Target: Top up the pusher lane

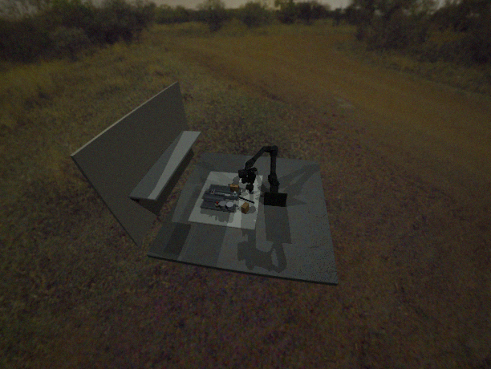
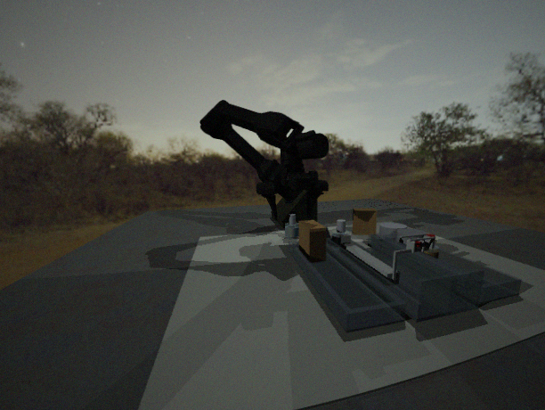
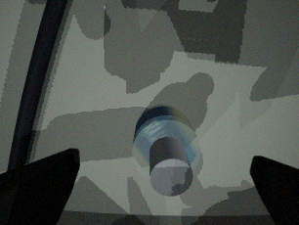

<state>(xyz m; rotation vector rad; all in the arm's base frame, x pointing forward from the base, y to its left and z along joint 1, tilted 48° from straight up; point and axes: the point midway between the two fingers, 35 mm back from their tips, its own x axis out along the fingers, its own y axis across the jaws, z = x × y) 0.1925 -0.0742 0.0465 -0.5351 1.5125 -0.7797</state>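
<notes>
Now: the black rod 30 mm ahead of my gripper tip, 90 mm to the left of it and 50 mm below it. Round my gripper tip: shelf: 640 mm ahead, 10 mm to the right, 310 mm above; grey lane fixture: 290 mm ahead, 70 mm to the left, 40 mm below; pusher plate: 250 mm ahead, 80 mm to the left, 10 mm below.
</notes>
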